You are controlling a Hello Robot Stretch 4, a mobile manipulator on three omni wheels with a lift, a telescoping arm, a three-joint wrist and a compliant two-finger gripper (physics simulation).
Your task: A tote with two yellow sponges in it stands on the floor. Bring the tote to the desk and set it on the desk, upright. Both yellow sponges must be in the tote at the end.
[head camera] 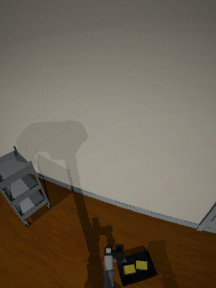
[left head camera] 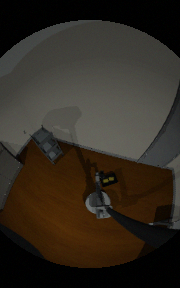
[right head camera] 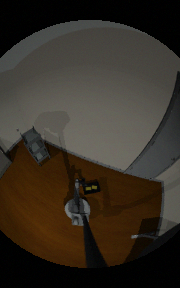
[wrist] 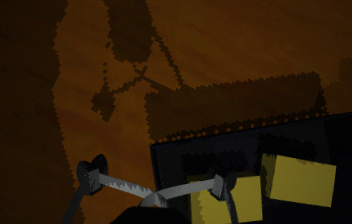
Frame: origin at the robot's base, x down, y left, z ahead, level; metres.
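Where they show: gripper, fingertip midpoint: (wrist: 158, 170).
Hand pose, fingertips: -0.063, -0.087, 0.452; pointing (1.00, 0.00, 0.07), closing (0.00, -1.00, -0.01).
Observation:
Things, the pixels of their top centre, and the offset from my fingertips, as dx, dy, dz.
- black tote, top centre: (wrist: 289, 209) (head camera: 136, 266) (right head camera: 91, 187) (left head camera: 108, 178) -0.009, -0.156, -0.042
- left sponge, top centre: (wrist: 227, 201) (head camera: 129, 268) +0.043, -0.096, -0.047
- right sponge, top centre: (wrist: 304, 181) (head camera: 141, 264) +0.043, -0.213, -0.020
The black tote (head camera: 143, 276) (left head camera: 115, 176) (right head camera: 97, 190) (wrist: 220, 142) stands upright on the floor, to the right of the arm's end in the head camera view. Two yellow sponges lie flat in it side by side: the left sponge (head camera: 129, 269) (wrist: 250, 198) and the right sponge (head camera: 141, 265) (wrist: 303, 181). My gripper (wrist: 158, 170) is open and empty above the tote's left edge. In the wrist view its left fingertip is over the floor outside the tote, and its right fingertip overlaps the left sponge. The tote's lower part is cut off there. The desk cannot be made out for certain.
A grey shelf cart (head camera: 25, 181) (left head camera: 49, 145) (right head camera: 35, 146) stands at the left by the wall (head camera: 115, 115). A large grey panel (right head camera: 160, 137) is at the right. A pale bar (right head camera: 145, 235) shows at the lower right beside a dark area.

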